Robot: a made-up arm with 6 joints. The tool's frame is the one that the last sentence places.
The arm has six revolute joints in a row. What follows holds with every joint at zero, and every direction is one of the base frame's. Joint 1 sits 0.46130 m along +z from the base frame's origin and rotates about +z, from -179.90 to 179.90 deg. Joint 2 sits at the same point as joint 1 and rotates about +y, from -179.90 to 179.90 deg. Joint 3 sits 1.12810 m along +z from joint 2 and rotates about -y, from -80.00 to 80.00 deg. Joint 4 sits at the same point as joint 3 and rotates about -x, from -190.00 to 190.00 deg. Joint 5 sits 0.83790 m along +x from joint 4 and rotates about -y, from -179.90 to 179.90 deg. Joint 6 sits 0.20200 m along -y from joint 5 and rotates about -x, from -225.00 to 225.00 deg. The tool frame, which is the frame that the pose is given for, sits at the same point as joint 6; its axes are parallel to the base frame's.
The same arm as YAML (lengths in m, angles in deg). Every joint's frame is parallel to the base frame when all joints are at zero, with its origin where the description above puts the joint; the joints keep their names.
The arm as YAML. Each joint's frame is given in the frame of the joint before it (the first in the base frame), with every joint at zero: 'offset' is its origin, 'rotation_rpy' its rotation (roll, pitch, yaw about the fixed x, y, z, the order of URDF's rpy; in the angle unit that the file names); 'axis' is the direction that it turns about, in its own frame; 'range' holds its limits. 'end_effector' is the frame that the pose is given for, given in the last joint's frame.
length_unit: m
angle_unit: deg
chain:
  - id: joint 1
    offset: [0.0, 0.0, 0.4613]
    rotation_rpy: [0.0, 0.0, 0.0]
    axis: "+z"
    range: [-179.9, 179.9]
  - id: joint 2
    offset: [0.0, 0.0, 0.0]
    rotation_rpy: [0.0, 0.0, 0.0]
    axis: "+y"
    range: [-179.9, 179.9]
  - id: joint 3
    offset: [0.0, 0.0, 1.1281]
    rotation_rpy: [0.0, 0.0, 0.0]
    axis: "-y"
    range: [-80.0, 80.0]
  - id: joint 4
    offset: [0.0, 0.0, 0.0]
    rotation_rpy: [0.0, 0.0, 0.0]
    axis: "-x"
    range: [-190.0, 190.0]
  - id: joint 5
    offset: [0.8379, 0.0, 0.0]
    rotation_rpy: [0.0, 0.0, 0.0]
    axis: "-y"
    range: [-179.9, 179.9]
  - id: joint 6
    offset: [0.0, -0.202, 0.0]
    rotation_rpy: [0.0, 0.0, 0.0]
    axis: "-x"
    range: [-225.0, 225.0]
end_effector:
  offset: [0.0, 0.0, 0.0]
  rotation_rpy: [0.0, 0.0, 0.0]

